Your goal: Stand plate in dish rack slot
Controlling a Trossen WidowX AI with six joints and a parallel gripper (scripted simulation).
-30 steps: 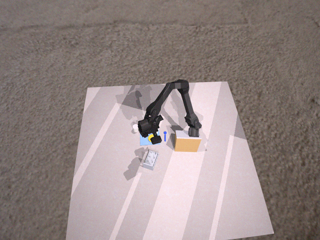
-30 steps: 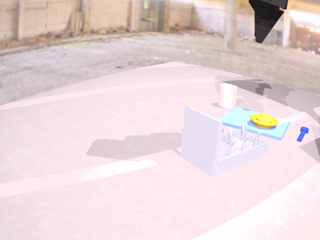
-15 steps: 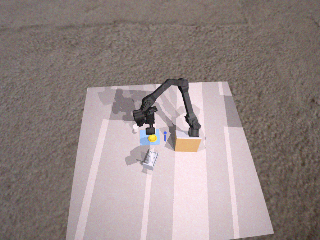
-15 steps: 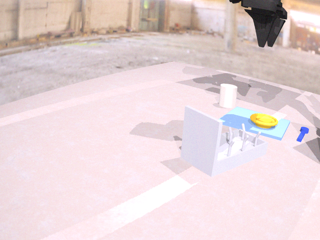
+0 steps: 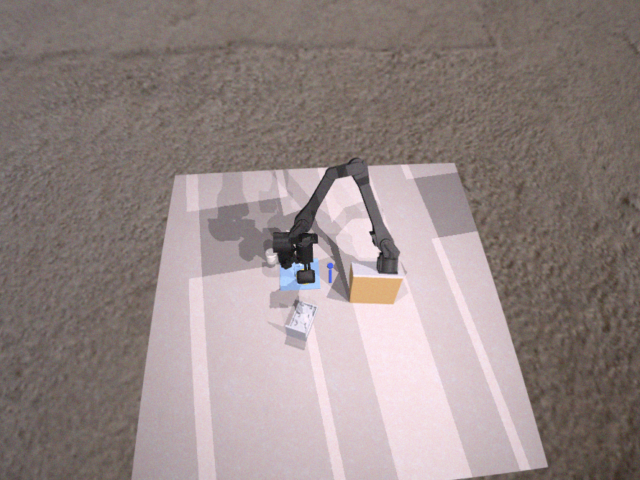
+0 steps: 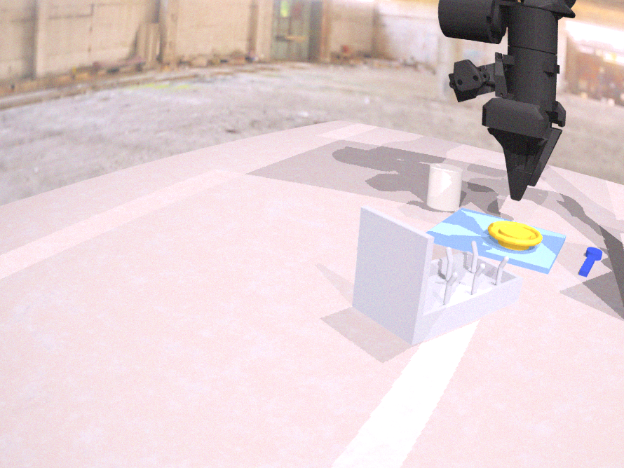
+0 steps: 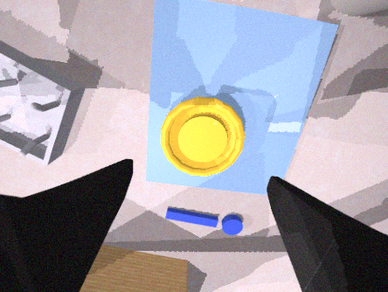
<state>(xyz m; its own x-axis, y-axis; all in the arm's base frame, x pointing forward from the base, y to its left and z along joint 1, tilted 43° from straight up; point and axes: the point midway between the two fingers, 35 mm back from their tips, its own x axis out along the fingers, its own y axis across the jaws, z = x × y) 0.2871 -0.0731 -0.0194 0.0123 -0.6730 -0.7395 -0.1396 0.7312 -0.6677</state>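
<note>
My gripper tip is now 5 cm above the yellow plate. The rest, counted from my gripper tip: white cup (14 cm ahead, 7 cm to the right, 4 cm below); light blue mat (3 cm ahead, 2 cm to the right, 6 cm below); small blue spoon (9 cm behind, 4 cm to the right, 6 cm below).
</note>
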